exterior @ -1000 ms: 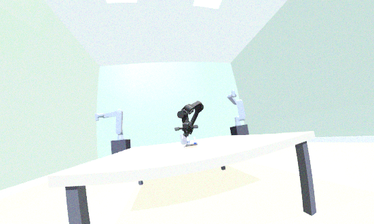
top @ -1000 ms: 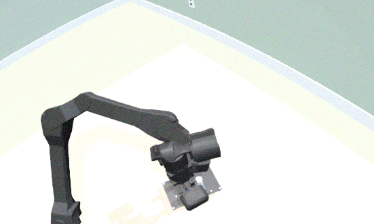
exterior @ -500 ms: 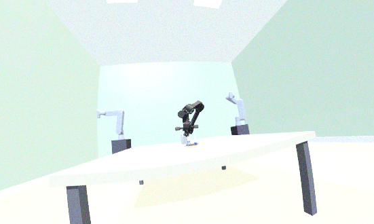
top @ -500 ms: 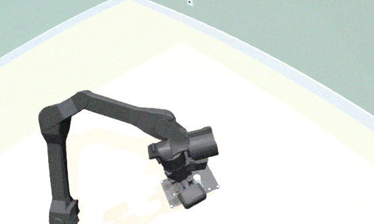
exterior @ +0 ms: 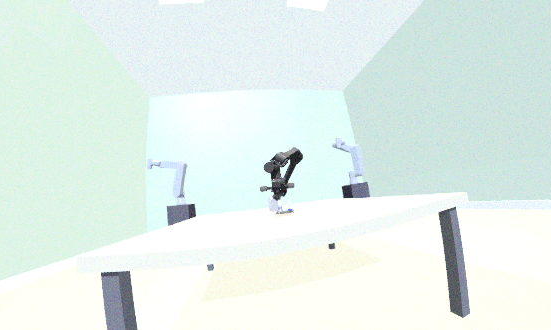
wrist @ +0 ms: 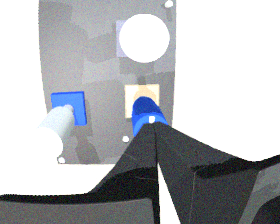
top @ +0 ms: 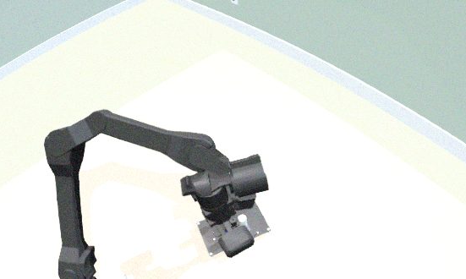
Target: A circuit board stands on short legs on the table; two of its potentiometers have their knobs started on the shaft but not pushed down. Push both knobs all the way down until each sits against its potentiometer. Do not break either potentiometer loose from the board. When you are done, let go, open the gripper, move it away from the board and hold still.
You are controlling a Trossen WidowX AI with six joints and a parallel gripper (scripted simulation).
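Now: the white knob 4 cm ahead of my gripper tip and 1 cm to the right of it. The rest, counted from my gripper tip: blue knob (1 cm below).
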